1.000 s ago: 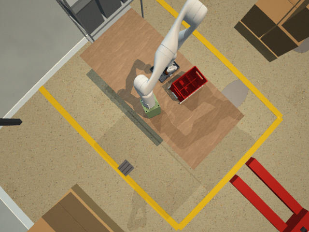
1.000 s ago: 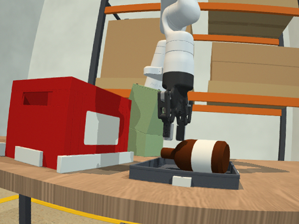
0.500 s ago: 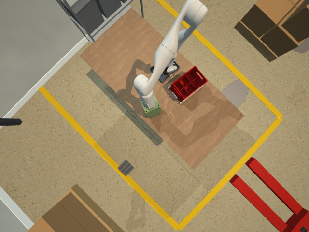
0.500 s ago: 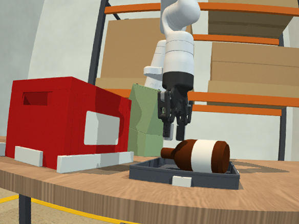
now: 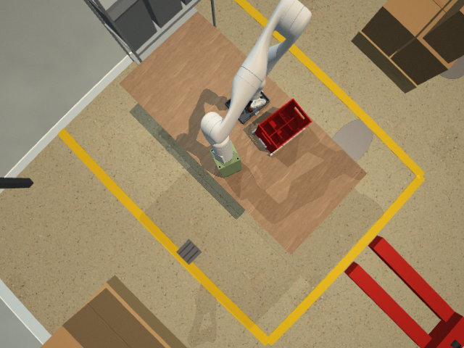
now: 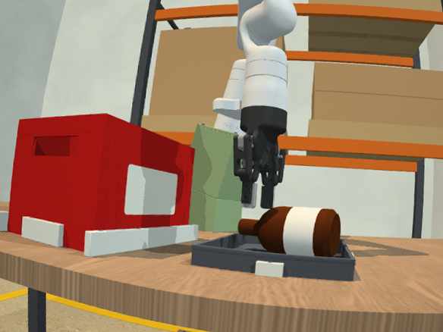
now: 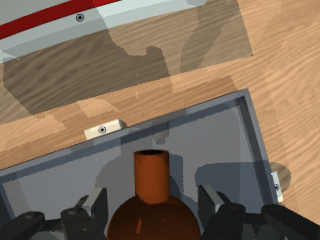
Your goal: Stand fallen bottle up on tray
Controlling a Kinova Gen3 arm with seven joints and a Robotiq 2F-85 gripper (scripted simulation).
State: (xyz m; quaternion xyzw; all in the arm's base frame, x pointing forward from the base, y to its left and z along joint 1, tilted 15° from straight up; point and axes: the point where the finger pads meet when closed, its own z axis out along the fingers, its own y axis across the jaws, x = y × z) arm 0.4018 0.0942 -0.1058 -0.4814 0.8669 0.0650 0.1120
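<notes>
Now: hand 50 mm above the brown bottle, 40 mm to the right of it and 30 mm short of it. From my hand the other things lie so: red crate 250 mm to the right, 10 mm behind; then dark grey tray 70 mm below, 40 mm to the left, 40 mm ahead.
</notes>
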